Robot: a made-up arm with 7 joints. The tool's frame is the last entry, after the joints.
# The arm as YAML. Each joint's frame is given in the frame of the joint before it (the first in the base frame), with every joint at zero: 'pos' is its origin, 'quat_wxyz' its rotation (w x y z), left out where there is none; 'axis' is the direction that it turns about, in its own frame. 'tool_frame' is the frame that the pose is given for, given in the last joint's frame.
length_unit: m
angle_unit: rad
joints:
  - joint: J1
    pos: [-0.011, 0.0, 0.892]
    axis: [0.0, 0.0, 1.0]
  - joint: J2
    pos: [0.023, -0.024, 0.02]
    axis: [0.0, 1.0, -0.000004]
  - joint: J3
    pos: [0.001, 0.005, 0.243]
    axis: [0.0, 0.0, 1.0]
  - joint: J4
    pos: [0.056, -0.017, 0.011]
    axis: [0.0, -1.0, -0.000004]
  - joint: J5
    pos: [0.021, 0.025, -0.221]
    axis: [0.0, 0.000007, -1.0]
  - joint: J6
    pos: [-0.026, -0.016, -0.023]
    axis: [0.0, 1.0, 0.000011]
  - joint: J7
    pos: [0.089, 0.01, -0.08]
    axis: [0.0, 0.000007, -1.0]
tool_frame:
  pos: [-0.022, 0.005, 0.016]
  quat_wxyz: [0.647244, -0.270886, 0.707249, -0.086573]
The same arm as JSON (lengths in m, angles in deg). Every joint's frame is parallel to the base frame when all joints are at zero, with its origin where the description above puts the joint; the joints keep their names.
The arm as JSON. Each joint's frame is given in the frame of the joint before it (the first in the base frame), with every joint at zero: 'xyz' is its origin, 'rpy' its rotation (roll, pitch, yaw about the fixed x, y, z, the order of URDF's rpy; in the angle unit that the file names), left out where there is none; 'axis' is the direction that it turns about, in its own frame. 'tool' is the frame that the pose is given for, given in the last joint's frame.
{
  "units": {
    "length": "m",
    "angle": "deg"
  },
  "joints": [
    {
      "name": "J1",
      "type": "revolute",
      "origin": {
        "xyz": [
          -0.011,
          0.0,
          0.892
        ]
      },
      "axis": [
        0.0,
        0.0,
        1.0
      ]
    },
    {
      "name": "J2",
      "type": "revolute",
      "origin": {
        "xyz": [
          0.023,
          -0.024,
          0.02
        ]
      },
      "axis": [
        0.0,
        1.0,
        0.0
      ]
    },
    {
      "name": "J3",
      "type": "revolute",
      "origin": {
        "xyz": [
          0.001,
          0.005,
          0.243
        ]
      },
      "axis": [
        0.0,
        0.0,
        1.0
      ]
    },
    {
      "name": "J4",
      "type": "revolute",
      "origin": {
        "xyz": [
          0.056,
          -0.017,
          0.011
        ]
      },
      "axis": [
        0.0,
        -1.0,
        0.0
      ]
    },
    {
      "name": "J5",
      "type": "revolute",
      "origin": {
        "xyz": [
          0.021,
          0.025,
          -0.221
        ]
      },
      "axis": [
        0.0,
        0.0,
        -1.0
      ]
    },
    {
      "name": "J6",
      "type": "revolute",
      "origin": {
        "xyz": [
          -0.026,
          -0.016,
          -0.023
        ]
      },
      "axis": [
        0.0,
        1.0,
        0.0
      ]
    },
    {
      "name": "J7",
      "type": "revolute",
      "origin": {
        "xyz": [
          0.089,
          0.01,
          -0.08
        ]
      },
      "axis": [
        0.0,
        0.0,
        -1.0
      ]
    }
  ],
  "tool": {
    "origin": {
      "xyz": [
        -0.022,
        0.005,
        0.016
      ],
      "rpy": [
        -107.28,
        60.3,
        -91.78
      ]
    }
  }
}

